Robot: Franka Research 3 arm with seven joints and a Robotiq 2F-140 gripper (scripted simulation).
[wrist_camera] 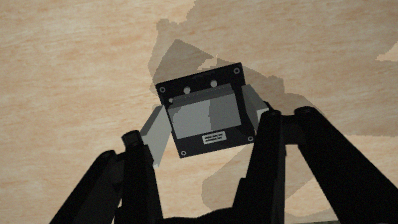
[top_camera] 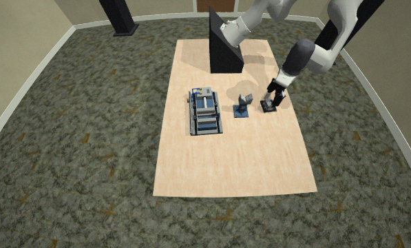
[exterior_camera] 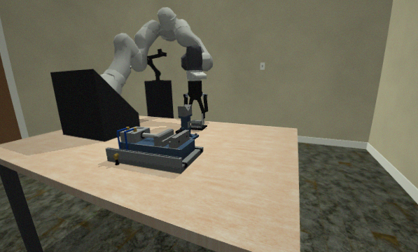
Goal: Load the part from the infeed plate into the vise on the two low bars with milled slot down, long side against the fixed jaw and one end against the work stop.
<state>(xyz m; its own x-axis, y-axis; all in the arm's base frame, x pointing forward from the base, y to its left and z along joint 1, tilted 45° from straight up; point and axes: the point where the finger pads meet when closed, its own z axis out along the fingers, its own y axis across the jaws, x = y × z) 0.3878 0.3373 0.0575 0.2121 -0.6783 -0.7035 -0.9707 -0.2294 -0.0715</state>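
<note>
Now: the grey part 3 cm below my hand. Round my hand: cylinder rod 7 cm ahead, 40 cm to the right, 2 cm above; black infeed plate 1 cm to the left, 5 cm below; work stop 15 cm ahead, 34 cm to the right, 4 cm above.
</note>
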